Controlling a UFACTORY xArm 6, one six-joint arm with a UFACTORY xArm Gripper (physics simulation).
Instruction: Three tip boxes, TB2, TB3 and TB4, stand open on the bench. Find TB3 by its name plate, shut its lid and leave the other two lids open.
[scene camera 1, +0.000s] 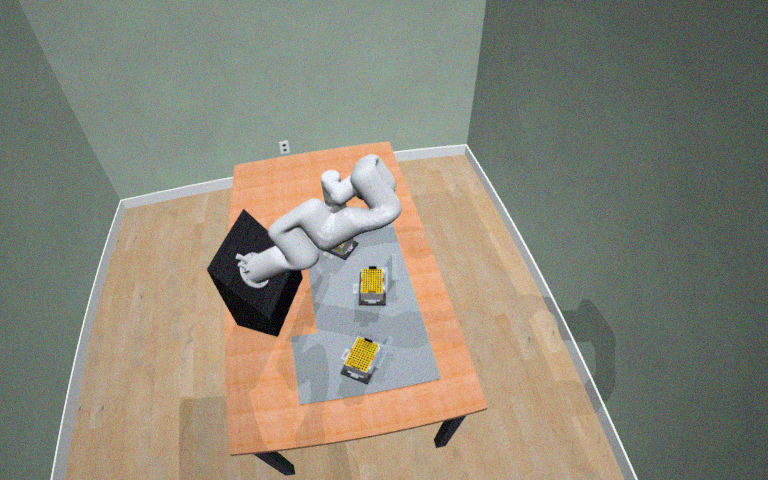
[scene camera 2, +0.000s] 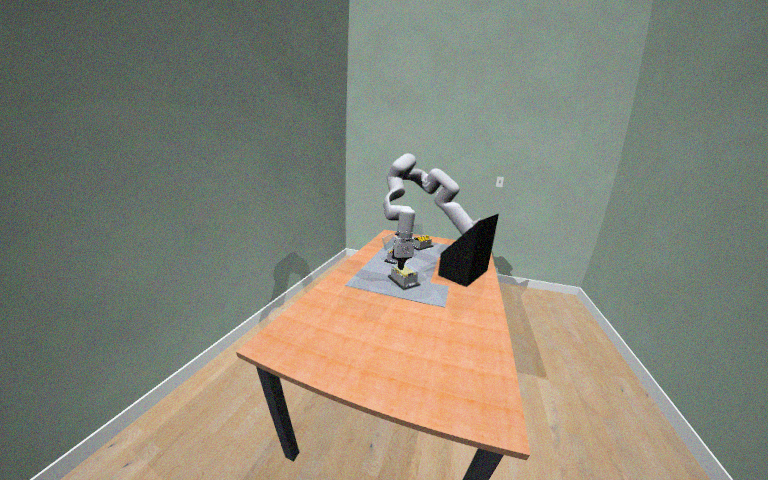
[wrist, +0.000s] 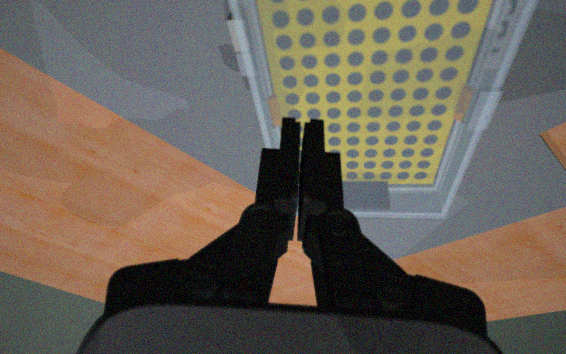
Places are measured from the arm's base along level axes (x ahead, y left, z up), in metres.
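Where they show: gripper, fingertip midpoint: (scene camera 2: 400, 268) (wrist: 300, 143); arm's base, link origin: (scene camera 1: 254, 270) (scene camera 2: 471, 233).
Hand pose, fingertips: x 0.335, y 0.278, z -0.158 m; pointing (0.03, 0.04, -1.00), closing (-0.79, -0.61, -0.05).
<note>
Things, the pixels of their centre, and the offset from my fingertips. Level surfaces: height alone.
- TB3 box, body centre: (wrist: 389, 78) (scene camera 1: 334, 241) (scene camera 2: 405, 274) dx -0.025, dy -0.030, dz -0.039 m
- tip box, body centre: (scene camera 1: 369, 284) (scene camera 2: 399, 255) dx +0.073, dy -0.277, dz -0.045 m
- third box, body centre: (scene camera 1: 359, 356) (scene camera 2: 422, 242) dx -0.028, dy -0.574, dz -0.045 m
- grey mat, surface height: dz -0.078 m
- orange table, surface height: dz -0.081 m
The TB3 box (scene camera 1: 343, 248) (scene camera 2: 403, 277) (wrist: 372, 80) has a clear lid lying down over its pale yellow tip rack; whether the lid is fully seated I cannot tell. Its name plate does not show in the wrist view. My gripper (scene camera 2: 400, 267) (wrist: 300, 143) is shut and empty, fingertips pointing down just over the left edge of the lid as the wrist view shows it; contact is unclear. In scene camera 1 the arm hides it. Another tip box (scene camera 1: 372, 281) (scene camera 2: 390, 256) and a third box (scene camera 1: 362, 355) (scene camera 2: 423, 241) have bright yellow racks and raised clear lids. Their name plates are unreadable.
The boxes stand on a grey mat (scene camera 1: 339, 322) (scene camera 2: 430, 294) on the orange table (scene camera 1: 266, 418) (scene camera 2: 396, 350). The black wedge-shaped base (scene camera 1: 271, 300) (scene camera 2: 465, 260) carries the arm beside the mat. The arm arches over the mat's far part in scene camera 1.
</note>
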